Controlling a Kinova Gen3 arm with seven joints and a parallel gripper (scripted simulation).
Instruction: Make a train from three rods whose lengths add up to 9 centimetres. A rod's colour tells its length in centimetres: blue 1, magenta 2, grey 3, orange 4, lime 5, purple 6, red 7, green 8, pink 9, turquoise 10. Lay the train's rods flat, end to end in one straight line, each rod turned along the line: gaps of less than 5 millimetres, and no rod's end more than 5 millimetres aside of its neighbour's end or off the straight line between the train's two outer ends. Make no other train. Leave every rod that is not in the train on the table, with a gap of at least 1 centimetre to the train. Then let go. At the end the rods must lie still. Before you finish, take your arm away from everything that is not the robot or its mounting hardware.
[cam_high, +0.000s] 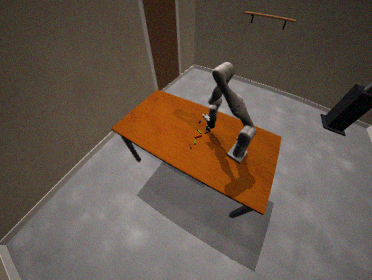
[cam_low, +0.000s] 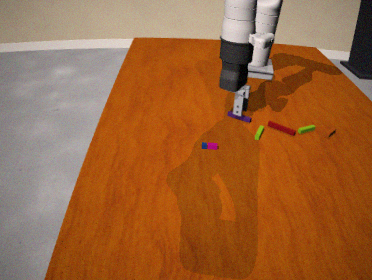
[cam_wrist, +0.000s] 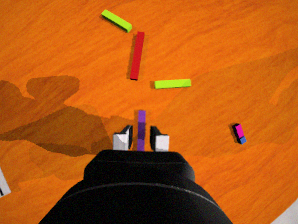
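My hand is 3 cm above the purple rod. From my hand the other things lie so: blue rod 12 cm ahead, 10 cm to the right, 3 cm below; then red rod 9 cm to the left, 6 cm ahead, 3 cm below; then magenta rod 12 cm ahead, 9 cm to the right, 3 cm below.
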